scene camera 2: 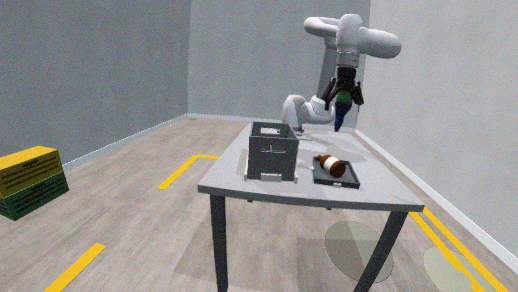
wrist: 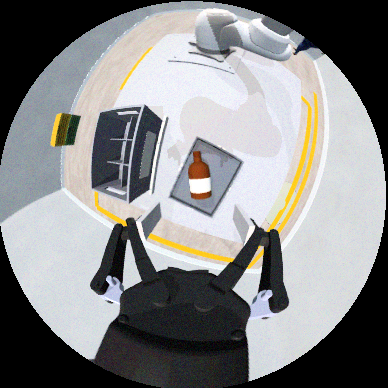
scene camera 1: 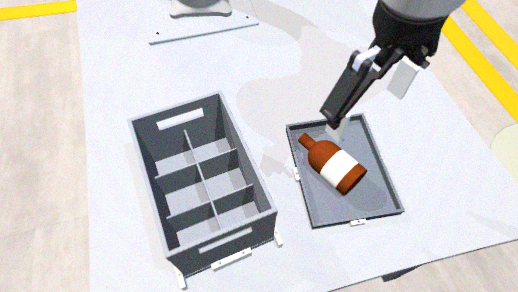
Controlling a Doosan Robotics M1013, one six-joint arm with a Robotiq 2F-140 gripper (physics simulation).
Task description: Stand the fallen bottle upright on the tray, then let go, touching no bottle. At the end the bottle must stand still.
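Places are measured from the arm's base along level axes (x ahead, y left, z up), in centimetres.
Pixels of known places: gripper, fingertip midpoint: (scene camera 2: 341, 119) (wrist: 196, 210) (scene camera 1: 364, 114); arm's base, origin of the base link: (wrist: 212, 49).
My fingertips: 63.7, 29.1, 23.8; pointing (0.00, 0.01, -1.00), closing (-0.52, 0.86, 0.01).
For each thing: its top centre in the pictures, then the offset to it from my fingertips, as dx, dy, dz.
- brown bottle, middle of its top: (scene camera 1: 330, 150) (wrist: 198, 175) (scene camera 2: 330, 156) -3.0, -1.8, -17.3
- grey tray, middle of its top: (scene camera 1: 340, 164) (wrist: 205, 179) (scene camera 2: 334, 168) -2.3, +1.2, -22.6
- dark crate, middle of its top: (scene camera 1: 197, 161) (wrist: 107, 151) (scene camera 2: 272, 129) +2.1, -28.3, -7.6
The brown bottle (scene camera 1: 332, 162) (scene camera 2: 332, 166) (wrist: 200, 175) with a white label lies on its side in the grey tray (scene camera 1: 325, 212) (scene camera 2: 350, 182) (wrist: 227, 170). In scene camera 1 its neck points to the tray's back left corner and its base to the front right. My gripper (scene camera 1: 368, 105) (scene camera 2: 344, 106) (wrist: 196, 210) is open and empty, above the table and apart from the bottle. In the wrist view the bottle's neck points up, away from the gripper, and its base is nearer the fingers.
A dark crate (scene camera 1: 262, 230) (scene camera 2: 270, 162) (wrist: 136, 180) with dividers stands left of the tray. Small white blocks sit at both their edges. The arm's base (scene camera 1: 200, 10) is at the back. A person (scene camera 2: 342, 110) in green and blue shows behind the gripper. Yellow and green boxes (scene camera 2: 32, 165) are at far left.
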